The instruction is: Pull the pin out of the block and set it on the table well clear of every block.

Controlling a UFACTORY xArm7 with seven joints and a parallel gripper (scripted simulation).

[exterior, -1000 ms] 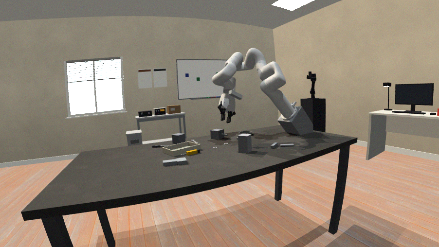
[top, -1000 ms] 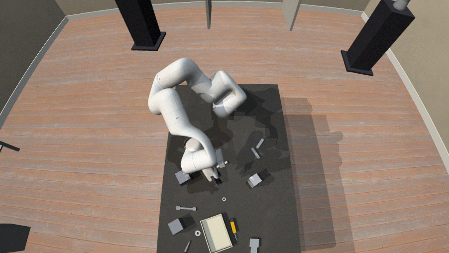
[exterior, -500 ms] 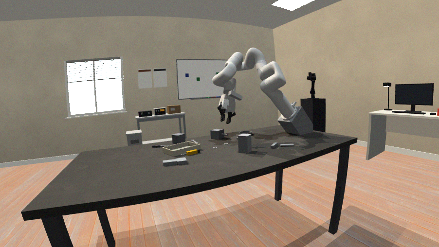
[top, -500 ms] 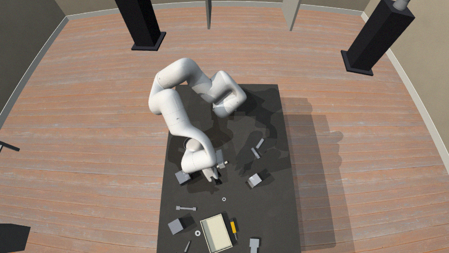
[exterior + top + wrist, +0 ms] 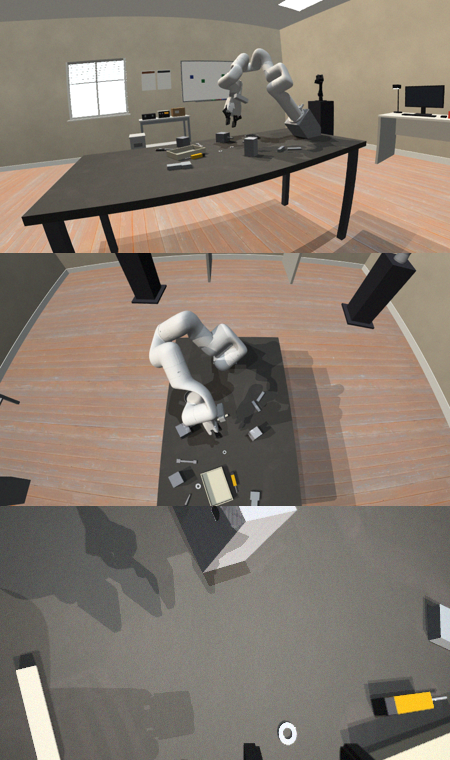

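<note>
Now: hand 150 mm above the grey bar, 120 mm past it and 80 mm to the left of it. The rest, counted from my hand: yellow tool 240 mm ahead, 140 mm below, 120 mm to the left; cream bar 150 mm below, 120 mm behind; taller grey block 200 mm to the left, 100 mm below, 40 mm behind.
</note>
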